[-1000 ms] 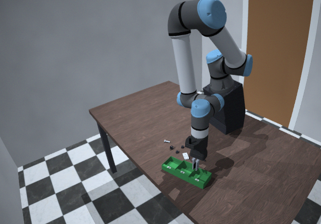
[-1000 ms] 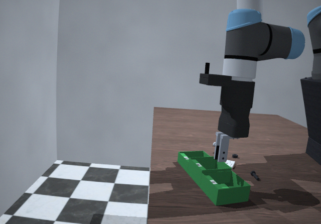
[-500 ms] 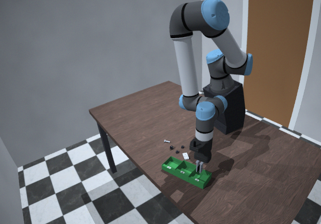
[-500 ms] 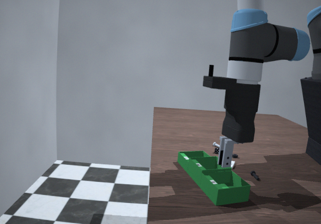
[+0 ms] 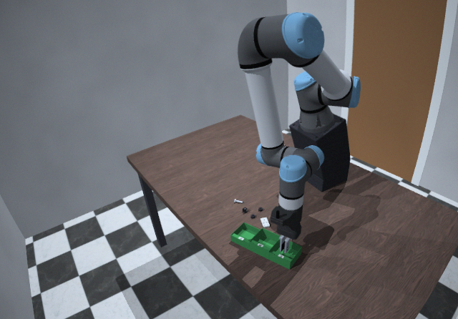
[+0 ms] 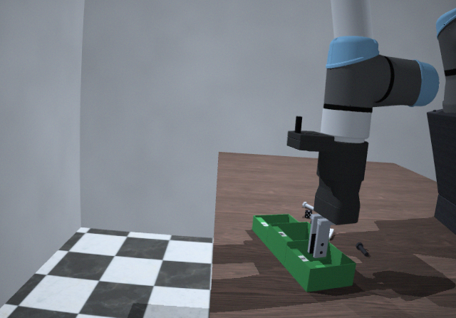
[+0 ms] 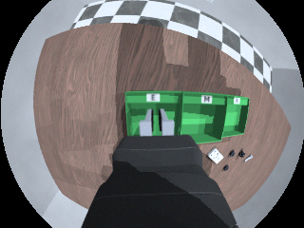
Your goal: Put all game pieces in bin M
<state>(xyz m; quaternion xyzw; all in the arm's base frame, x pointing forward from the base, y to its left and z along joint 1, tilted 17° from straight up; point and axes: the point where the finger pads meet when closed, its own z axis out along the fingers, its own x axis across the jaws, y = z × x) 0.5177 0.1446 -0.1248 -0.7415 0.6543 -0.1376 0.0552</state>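
Now: hand 16 cm to the left of the white domino, 10 cm past it and 5 cm above it. The rest, counted from my hand: black die 27 cm to the right, 11 cm behind, 5 cm below; then green bin 8 cm to the right, 3 cm below; then black bolt 14 cm behind, 8 cm to the right, 5 cm below.
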